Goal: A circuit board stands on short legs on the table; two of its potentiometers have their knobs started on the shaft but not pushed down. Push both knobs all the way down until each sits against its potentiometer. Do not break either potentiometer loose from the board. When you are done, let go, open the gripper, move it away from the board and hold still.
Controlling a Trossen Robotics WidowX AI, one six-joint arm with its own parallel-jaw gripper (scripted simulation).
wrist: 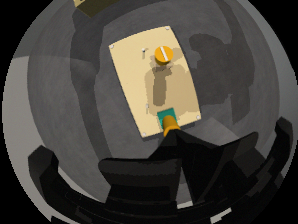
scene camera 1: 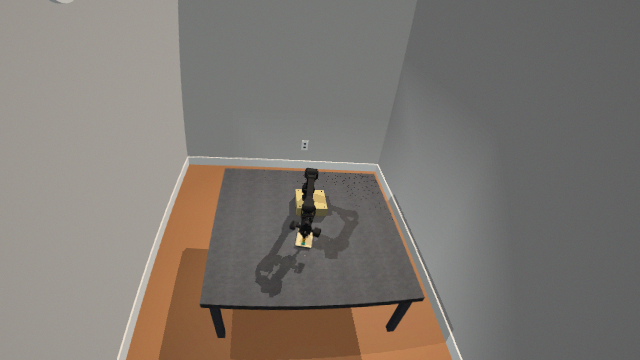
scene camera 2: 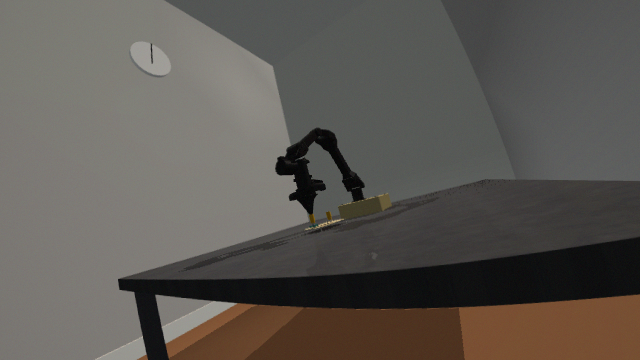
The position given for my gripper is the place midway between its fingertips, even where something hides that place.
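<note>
Scene camera 2 shows my gripper [scene camera 2: 311,214]. In the wrist view, the gripper [wrist: 173,133] is visible too.
</note>
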